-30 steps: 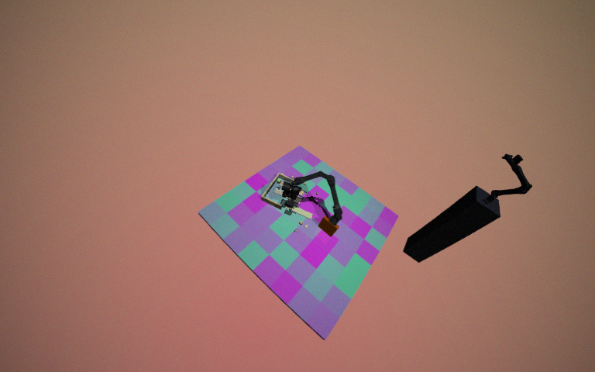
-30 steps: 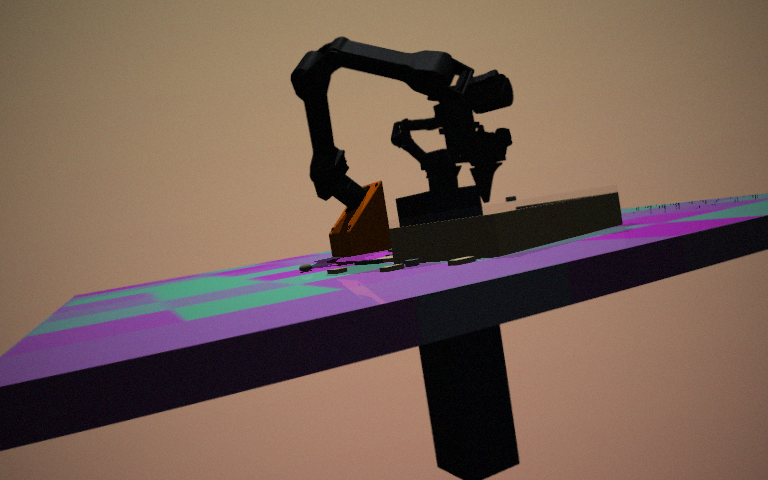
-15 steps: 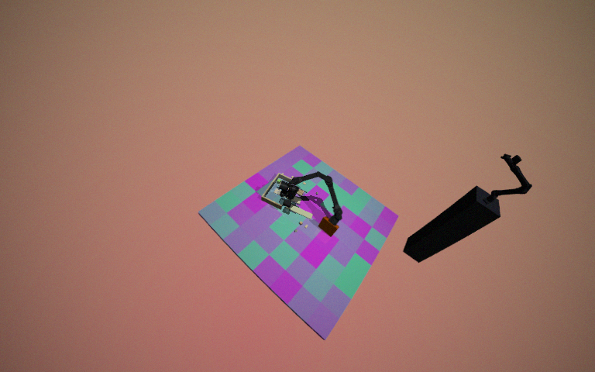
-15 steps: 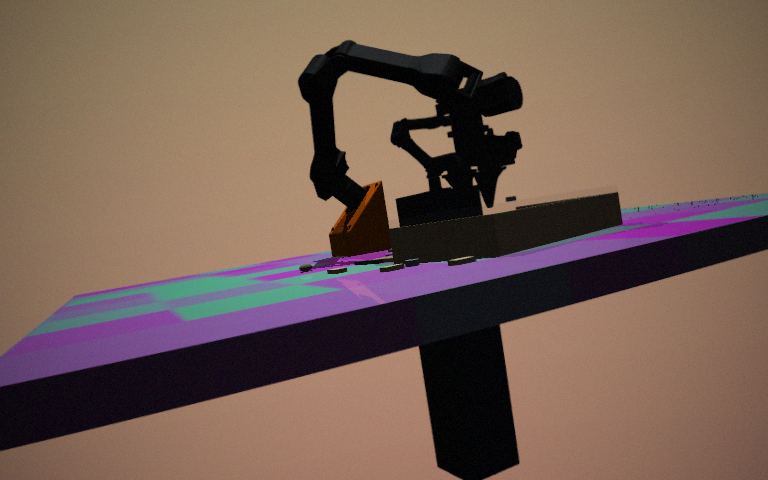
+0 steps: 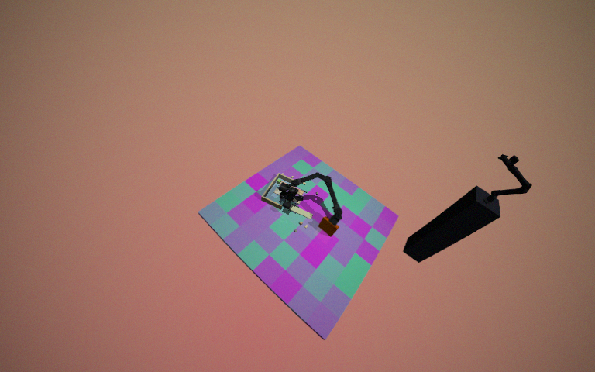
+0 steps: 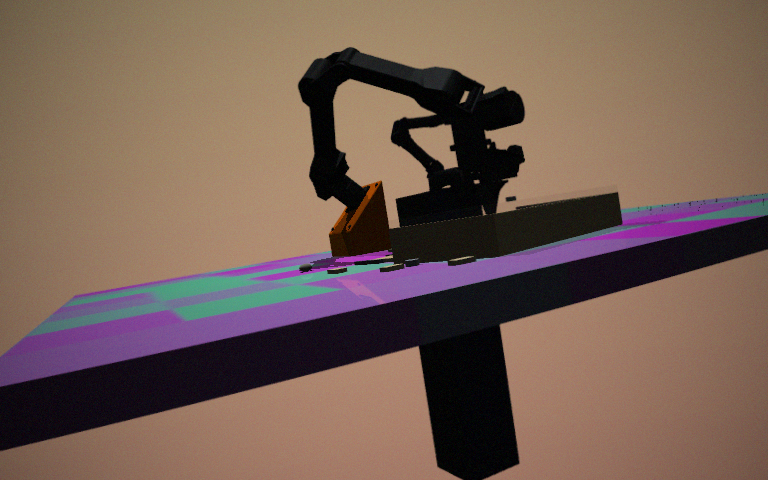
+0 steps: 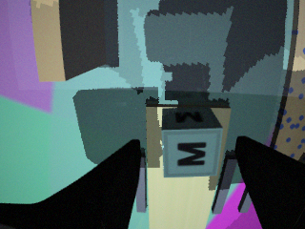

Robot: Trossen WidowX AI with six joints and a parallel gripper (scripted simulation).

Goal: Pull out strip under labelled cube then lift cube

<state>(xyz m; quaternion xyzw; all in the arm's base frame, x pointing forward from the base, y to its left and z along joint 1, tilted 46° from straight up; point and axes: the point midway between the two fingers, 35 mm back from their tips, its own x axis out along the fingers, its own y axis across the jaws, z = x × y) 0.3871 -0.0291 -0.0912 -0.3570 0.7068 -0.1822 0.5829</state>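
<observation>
Now: gripper tip 10 cm past the beige strip, 3 cm to the left of it and 3 cm above it.
</observation>
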